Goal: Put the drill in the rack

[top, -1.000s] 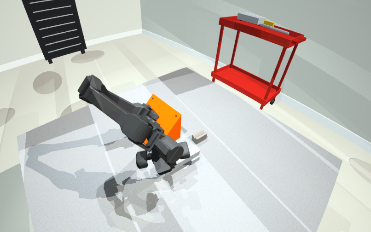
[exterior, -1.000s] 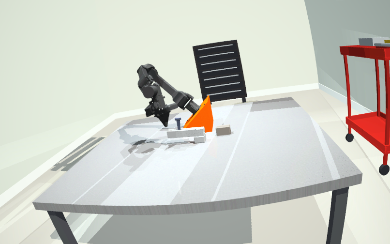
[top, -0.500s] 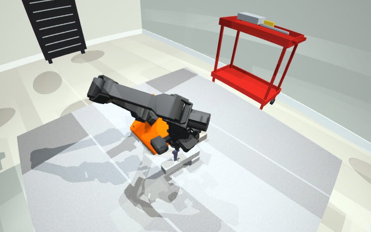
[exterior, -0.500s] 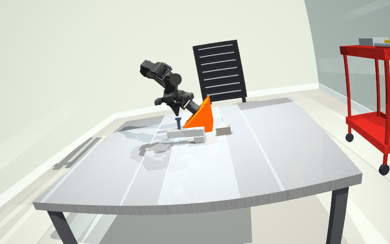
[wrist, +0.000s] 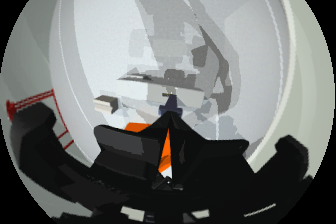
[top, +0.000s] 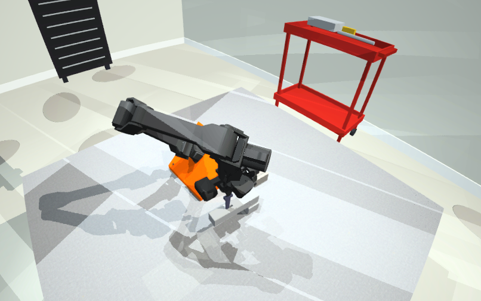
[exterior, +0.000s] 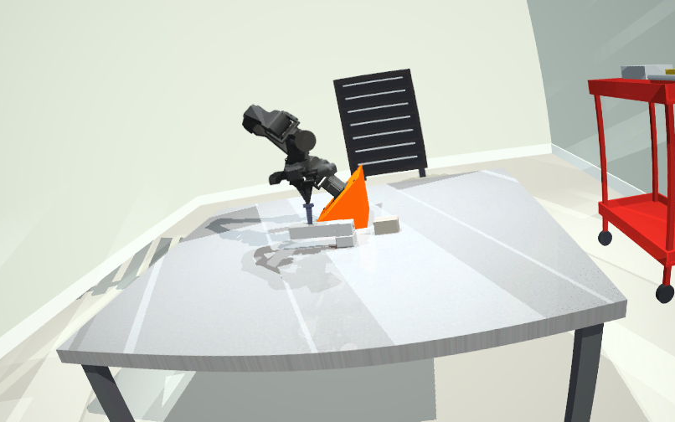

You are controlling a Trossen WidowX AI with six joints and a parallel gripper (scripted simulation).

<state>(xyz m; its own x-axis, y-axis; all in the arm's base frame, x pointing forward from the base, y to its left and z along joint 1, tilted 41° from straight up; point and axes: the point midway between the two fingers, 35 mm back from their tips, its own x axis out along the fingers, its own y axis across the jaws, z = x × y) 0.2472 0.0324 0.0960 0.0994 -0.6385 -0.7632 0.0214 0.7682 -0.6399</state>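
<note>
My gripper tip is now 3 cm above the blue key. The rest, counted from my gripper tip: drill 1 cm ahead, 5 cm to the left, 8 cm below; then grey rack 7 cm behind, 20 cm to the left, 11 cm below; then housing block 1 cm ahead, 3 cm to the left, 9 cm below.
</note>
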